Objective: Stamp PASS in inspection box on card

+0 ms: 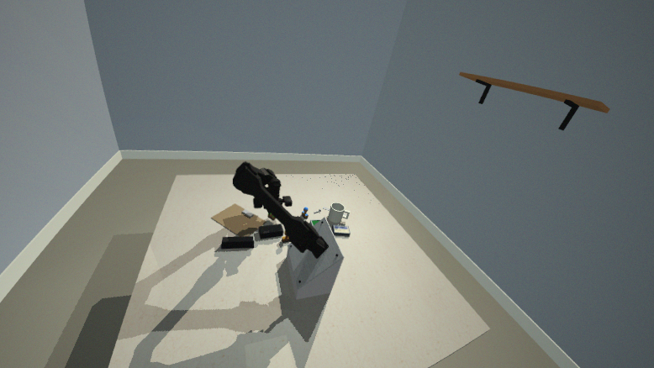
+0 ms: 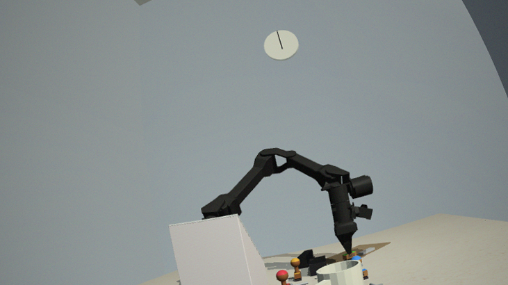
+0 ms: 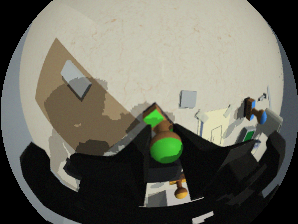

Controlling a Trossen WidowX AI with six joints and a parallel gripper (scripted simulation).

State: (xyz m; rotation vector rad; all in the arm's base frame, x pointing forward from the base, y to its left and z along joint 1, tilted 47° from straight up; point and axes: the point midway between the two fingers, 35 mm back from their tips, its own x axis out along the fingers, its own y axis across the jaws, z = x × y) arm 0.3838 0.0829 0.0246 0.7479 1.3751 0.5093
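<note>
Right now the ink pad is 11 cm behind my gripper tip, 22 cm to the right of it and 3 cm below it. Round my gripper tip: cream card 6 cm behind, 10 cm to the right, 4 cm below; orange-knobbed stamp 16 cm behind, 3 cm to the right, 2 cm below; blue-knobbed stamp 1 cm behind, 19 cm to the right, 2 cm below.
</note>
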